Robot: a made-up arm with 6 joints. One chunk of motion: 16 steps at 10 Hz.
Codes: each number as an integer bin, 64 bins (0 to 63) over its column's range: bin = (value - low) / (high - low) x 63, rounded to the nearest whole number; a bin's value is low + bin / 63 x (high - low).
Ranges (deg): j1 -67..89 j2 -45..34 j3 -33..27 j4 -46..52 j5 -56..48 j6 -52..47
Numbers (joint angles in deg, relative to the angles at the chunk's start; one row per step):
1: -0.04 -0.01 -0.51 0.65 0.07 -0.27
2: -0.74 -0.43 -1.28 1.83 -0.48 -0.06
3: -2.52 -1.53 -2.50 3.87 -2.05 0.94
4: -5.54 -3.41 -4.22 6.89 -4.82 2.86
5: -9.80 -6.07 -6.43 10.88 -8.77 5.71
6: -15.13 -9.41 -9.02 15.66 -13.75 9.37
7: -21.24 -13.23 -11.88 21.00 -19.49 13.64
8: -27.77 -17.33 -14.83 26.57 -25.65 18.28
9: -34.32 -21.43 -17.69 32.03 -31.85 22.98
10: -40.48 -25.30 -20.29 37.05 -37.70 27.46
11: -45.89 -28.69 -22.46 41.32 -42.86 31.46
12: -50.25 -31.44 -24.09 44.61 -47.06 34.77
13: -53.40 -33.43 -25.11 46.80 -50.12 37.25
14: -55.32 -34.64 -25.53 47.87 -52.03 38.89
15: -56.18 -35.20 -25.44 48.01 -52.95 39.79
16: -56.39 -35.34 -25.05 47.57 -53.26 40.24
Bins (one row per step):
1: 27 36 34 30 34 33
2: 27 36 33 31 34 33
3: 26 35 32 32 33 34
4: 25 33 30 34 31 35
5: 23 31 28 37 29 37
6: 21 28 25 40 26 39
7: 18 25 22 43 22 42
8: 16 22 19 47 18 45
9: 13 19 16 50 15 48
10: 11 16 13 53 11 51
11: 9 13 11 56 8 53
12: 7 11 9 58 5 55
13: 5 9 8 60 4 57
14: 5 8 8 60 2 58
15: 4 8 8 60 2 58
16: 4 8 8 60 2 59

